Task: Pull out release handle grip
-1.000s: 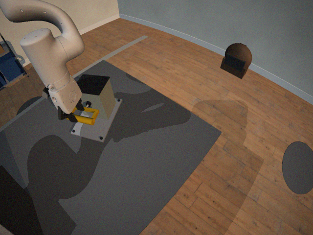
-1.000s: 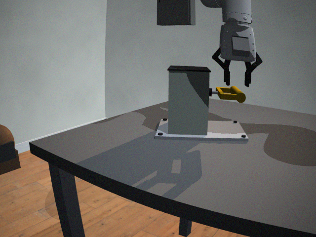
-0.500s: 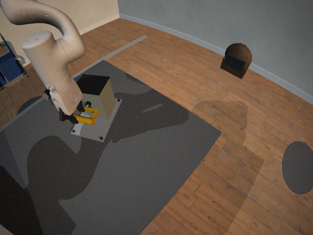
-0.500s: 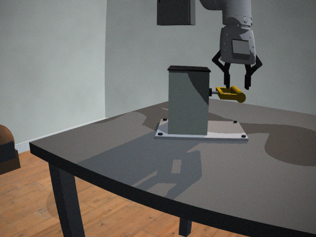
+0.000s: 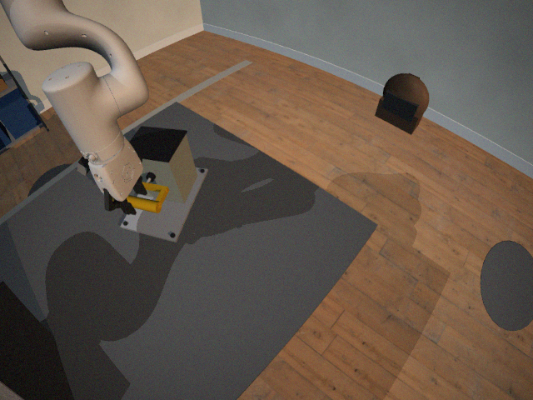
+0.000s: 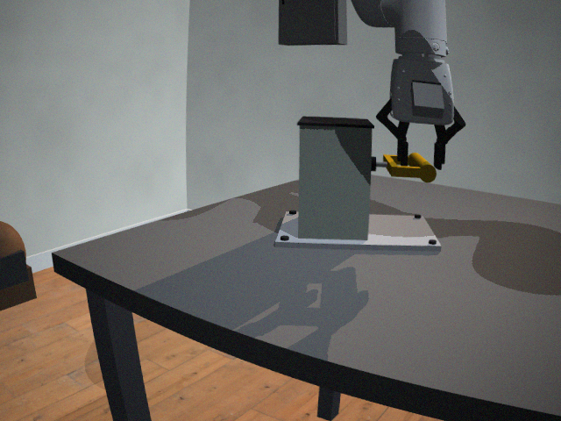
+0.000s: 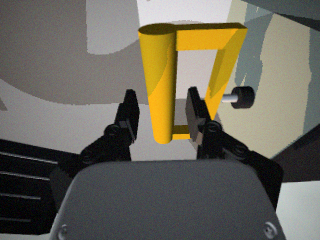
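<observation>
Right now the grey base plate is 12 cm below my hand, 8 cm ahead of it and 6 cm to the left of it.
</observation>
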